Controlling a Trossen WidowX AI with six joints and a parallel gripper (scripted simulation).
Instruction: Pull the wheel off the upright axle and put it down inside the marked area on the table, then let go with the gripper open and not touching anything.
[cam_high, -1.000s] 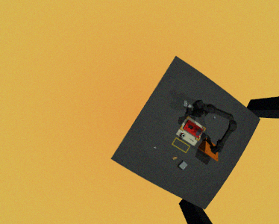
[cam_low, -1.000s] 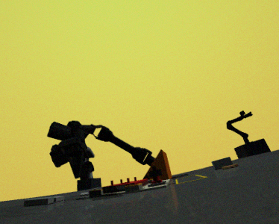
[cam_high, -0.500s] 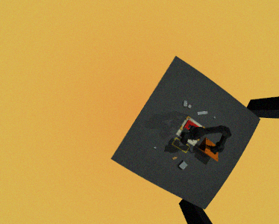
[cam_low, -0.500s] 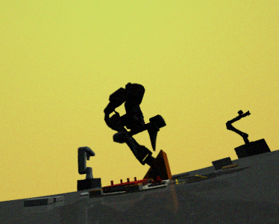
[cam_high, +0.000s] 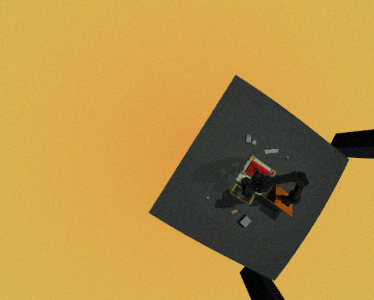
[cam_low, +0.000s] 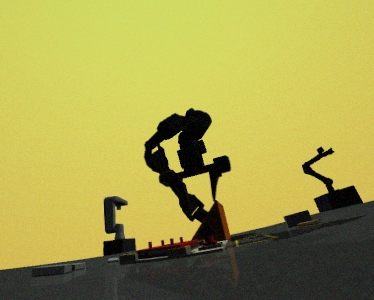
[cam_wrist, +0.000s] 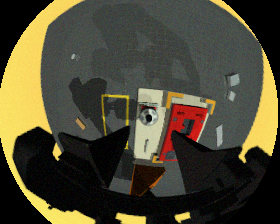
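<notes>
Right now the wheel is 70 mm below my gripper tip.
</notes>
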